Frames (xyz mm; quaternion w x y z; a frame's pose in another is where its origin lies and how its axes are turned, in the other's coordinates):
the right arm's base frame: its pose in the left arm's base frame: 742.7 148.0 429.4 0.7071 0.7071 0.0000 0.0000
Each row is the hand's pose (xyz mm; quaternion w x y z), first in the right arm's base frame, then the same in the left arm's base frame.
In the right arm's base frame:
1: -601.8 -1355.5 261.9 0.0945 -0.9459 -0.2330 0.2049
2: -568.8 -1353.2 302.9 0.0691 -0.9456 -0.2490 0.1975
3: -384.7 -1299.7 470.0 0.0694 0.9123 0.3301 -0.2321
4: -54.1 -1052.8 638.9 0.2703 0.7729 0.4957 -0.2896
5: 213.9 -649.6 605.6 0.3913 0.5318 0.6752 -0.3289
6: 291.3 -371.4 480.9 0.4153 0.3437 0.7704 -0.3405
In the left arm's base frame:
1: 140.9 -113.9 -926.1 0.7357 -0.6021 -0.3097 -0.0199
2: 173.9 -154.9 -923.8 0.7175 -0.6198 -0.3157 -0.0364
3: 358.0 -322.0 -870.3 0.5960 -0.6942 -0.3975 -0.0693
4: 688.6 -490.9 -623.4 0.3554 -0.7376 -0.5553 -0.1457
5: 956.6 -457.6 -220.2 0.0993 -0.6527 -0.7100 -0.2449
6: 1034.0 -332.9 58.0 0.0506 0.5367 0.7855 0.3040

